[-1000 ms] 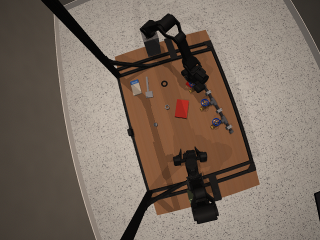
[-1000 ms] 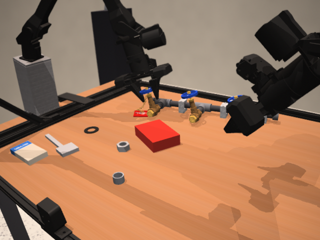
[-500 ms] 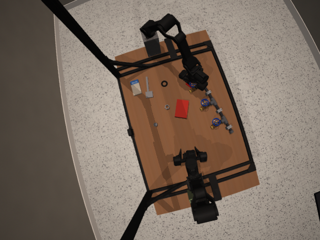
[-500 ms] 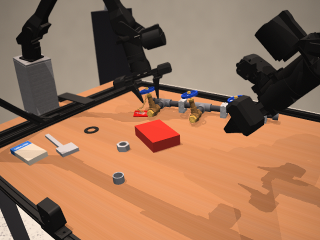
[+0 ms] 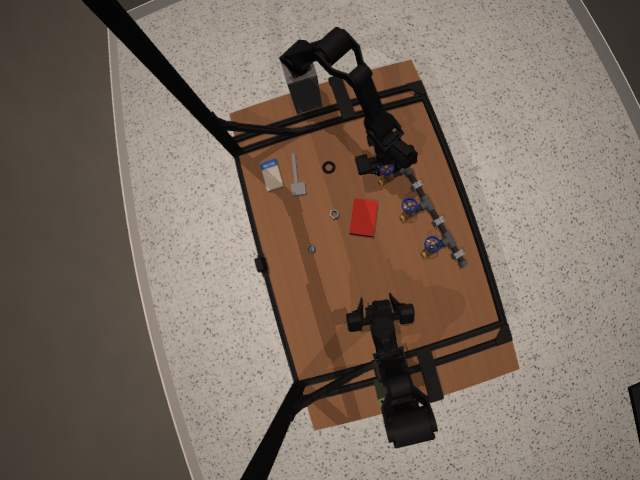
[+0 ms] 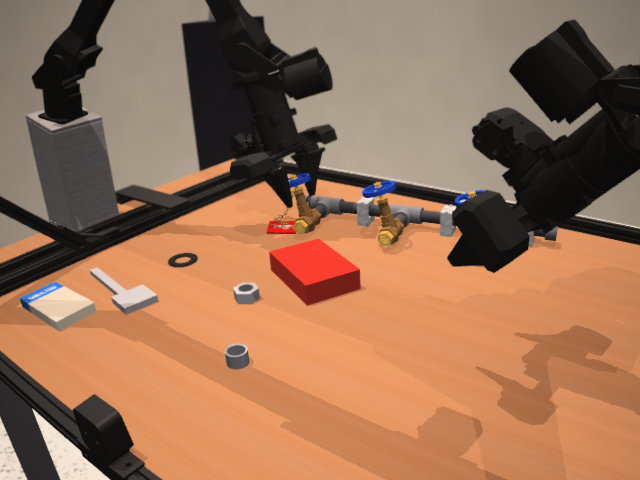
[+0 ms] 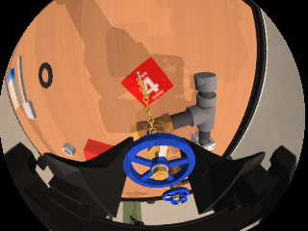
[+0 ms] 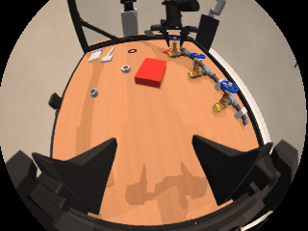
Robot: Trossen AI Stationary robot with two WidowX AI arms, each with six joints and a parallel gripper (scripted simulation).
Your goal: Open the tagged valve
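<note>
Right now my left hand is 90 mm above the red tag, 40 mm to the right of it and 10 mm past it. Round my left hand: box (380 mm behind, 120 mm to the left, 80 mm below); then red block (120 mm to the right, 110 mm behind, 80 mm below); then grey t-shaped piece (300 mm behind, 90 mm below, 80 mm to the left).
</note>
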